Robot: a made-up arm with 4 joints. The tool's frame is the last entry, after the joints.
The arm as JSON. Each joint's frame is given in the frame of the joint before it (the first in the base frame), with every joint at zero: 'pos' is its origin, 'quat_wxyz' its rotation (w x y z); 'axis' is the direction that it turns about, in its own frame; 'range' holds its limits. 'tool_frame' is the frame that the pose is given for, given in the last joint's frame.
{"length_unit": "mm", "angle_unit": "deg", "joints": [
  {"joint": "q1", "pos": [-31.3, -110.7, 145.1], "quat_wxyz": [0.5, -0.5, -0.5, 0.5], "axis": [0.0, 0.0, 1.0], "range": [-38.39, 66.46]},
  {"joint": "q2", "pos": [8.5, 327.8, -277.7], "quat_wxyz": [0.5, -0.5, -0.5, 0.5], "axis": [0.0, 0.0, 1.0], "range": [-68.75, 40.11]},
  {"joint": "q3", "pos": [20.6, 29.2, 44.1], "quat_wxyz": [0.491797, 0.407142, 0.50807, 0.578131], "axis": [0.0, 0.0, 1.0], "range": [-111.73, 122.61]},
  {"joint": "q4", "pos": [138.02, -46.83, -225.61], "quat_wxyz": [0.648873, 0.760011, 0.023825, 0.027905], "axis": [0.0, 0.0, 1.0], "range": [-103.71, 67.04]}
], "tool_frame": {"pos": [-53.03, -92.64, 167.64], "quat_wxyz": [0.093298, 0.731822, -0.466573, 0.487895]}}
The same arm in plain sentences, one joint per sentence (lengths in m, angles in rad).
The arm has four revolute joints in a row. What follows holds with every joint at zero, and every direction is one of the base frame's.
The first joint is mounted 0.0313 m along -x and 0.1107 m along -y and 0.1451 m along +z from the base frame's origin and rotates about -x, from -0.6700 to 1.1599 rad.
The second joint is mounted 0.2777 m along +x and 0.0085 m along +y and 0.3278 m along -z from the first joint and rotates about -y, from -1.1999 to 0.7001 rad.
The third joint is mounted 0.0292 m along +x and 0.0441 m along -y and 0.0206 m along -z from the second joint and rotates about the direction (0.187, -0.1522, -0.970498), from -1.9501 to 2.1399 rad.
The fourth joint is mounted 0.0934 m along +x and 0.0846 m along +y and 0.2372 m along +z from the third joint and rotates about the direction (0.0428, 0.999003, 0.0127), from -1.8101 to 1.1701 rad.
The tool frame, which is the frame that the pose is given for, is mounted 0.0620 m along -x and 0.1694 m along +y and 0.0834 m along +z from the fourth joint; its axes are the base frame's turned by roll 0.5152, pitch -0.6537 and yaw 1.5558 rad (as in URDF: about the fixed x, then y, then z).

